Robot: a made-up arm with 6 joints. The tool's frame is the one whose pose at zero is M. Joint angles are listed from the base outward.
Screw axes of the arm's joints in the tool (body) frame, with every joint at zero. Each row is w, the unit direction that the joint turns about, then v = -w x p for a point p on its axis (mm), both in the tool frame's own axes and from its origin. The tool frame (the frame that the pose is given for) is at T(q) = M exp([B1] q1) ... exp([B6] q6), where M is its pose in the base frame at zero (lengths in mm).
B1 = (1, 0, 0, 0.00, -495.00, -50.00)
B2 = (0, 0, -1, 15.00, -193.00, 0.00)
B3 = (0, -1, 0, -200.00, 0.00, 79.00)
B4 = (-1, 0, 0, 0.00, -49.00, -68.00)
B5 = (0, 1, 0, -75.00, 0.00, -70.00)
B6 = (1, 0, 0, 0.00, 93.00, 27.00)
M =
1 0 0 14.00
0 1 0 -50.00
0 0 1 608.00
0 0 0 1
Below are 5 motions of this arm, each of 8 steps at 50 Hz.
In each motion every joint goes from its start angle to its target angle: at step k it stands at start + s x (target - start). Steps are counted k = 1, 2, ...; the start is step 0. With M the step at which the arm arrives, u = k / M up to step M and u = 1 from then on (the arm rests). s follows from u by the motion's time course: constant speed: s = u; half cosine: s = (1 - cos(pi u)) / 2; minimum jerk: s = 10 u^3 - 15 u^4 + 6 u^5.
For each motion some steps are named. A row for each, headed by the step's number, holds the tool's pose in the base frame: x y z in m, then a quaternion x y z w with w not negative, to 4 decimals.
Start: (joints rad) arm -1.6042 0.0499 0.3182 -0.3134 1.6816 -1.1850
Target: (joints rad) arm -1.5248 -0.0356 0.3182 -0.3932 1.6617 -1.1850
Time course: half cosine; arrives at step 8
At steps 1, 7, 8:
1: -0.1698 0.4774 0.2382 -0.7402 0.6301 -0.0159 0.2342
7: -0.1622 0.4653 0.2678 -0.7269 0.6333 0.0675 0.2569
8: -0.1619 0.4648 0.2690 -0.7262 0.6333 0.0709 0.2579

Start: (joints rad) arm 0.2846 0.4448 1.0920 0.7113 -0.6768 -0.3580
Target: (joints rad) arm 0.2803 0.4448 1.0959 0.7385 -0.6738 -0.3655
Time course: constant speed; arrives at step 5
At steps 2, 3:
2: -0.2260 -0.2048 0.5765 -0.5183 -0.5334 -0.3911 0.5422
3: -0.2262 -0.2046 0.5765 -0.5211 -0.5319 -0.3914 0.5406

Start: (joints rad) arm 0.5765 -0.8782 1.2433 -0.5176 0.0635 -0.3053
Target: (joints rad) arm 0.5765 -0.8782 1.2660 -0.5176 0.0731 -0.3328
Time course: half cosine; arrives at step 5
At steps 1, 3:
1: -0.2300 -0.3315 0.4160 0.4973 -0.5688 0.2645 0.5994
3: -0.2298 -0.3311 0.4126 0.4923 -0.5741 0.2594 0.6006

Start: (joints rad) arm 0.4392 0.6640 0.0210 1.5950 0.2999 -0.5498
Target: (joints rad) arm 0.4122 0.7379 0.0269 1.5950 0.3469 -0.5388
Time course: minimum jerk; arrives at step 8
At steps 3, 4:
3: -0.1305 -0.4587 0.4864 -0.6649 0.4548 -0.1481 0.5737
4: -0.1351 -0.4566 0.4888 -0.6611 0.4654 -0.1541 0.5681

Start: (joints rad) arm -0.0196 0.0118 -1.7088 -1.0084 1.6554 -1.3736
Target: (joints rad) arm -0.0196 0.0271 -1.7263 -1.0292 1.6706 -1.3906
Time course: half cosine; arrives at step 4
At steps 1, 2, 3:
1: 0.1247 -0.1053 0.4069 0.4396 0.6819 0.5336 0.2390
2: 0.1243 -0.1068 0.4056 0.4462 0.6774 0.5333 0.2401
3: 0.1239 -0.1082 0.4043 0.4528 0.6728 0.5330 0.2414

